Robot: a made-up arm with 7 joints. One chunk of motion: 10 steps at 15 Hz.
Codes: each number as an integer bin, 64 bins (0 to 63) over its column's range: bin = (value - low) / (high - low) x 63, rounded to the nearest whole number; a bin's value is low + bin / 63 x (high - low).
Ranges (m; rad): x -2..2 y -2..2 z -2..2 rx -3.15..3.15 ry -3.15..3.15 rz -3.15..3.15
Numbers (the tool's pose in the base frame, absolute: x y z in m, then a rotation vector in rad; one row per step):
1: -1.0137 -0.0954 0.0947 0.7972 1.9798 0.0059
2: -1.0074 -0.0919 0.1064 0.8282 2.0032 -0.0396
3: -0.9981 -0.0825 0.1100 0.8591 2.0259 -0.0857
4: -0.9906 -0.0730 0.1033 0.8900 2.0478 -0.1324
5: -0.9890 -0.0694 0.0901 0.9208 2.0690 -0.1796
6: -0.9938 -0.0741 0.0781 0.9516 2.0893 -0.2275
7: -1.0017 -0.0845 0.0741 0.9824 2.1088 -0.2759
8: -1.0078 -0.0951 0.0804 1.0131 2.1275 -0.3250
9: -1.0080 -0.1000 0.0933 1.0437 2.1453 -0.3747
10: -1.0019 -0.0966 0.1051 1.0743 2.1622 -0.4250
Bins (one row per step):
1: 16 30 33 39 51 32
2: 16 30 33 40 52 31
3: 16 30 33 40 52 31
4: 16 30 33 40 52 30
5: 16 30 33 41 52 30
6: 16 30 33 41 52 29
7: 16 30 33 41 53 29
8: 16 30 33 42 53 28
9: 16 30 33 42 53 28
10: 16 30 33 42 53 27

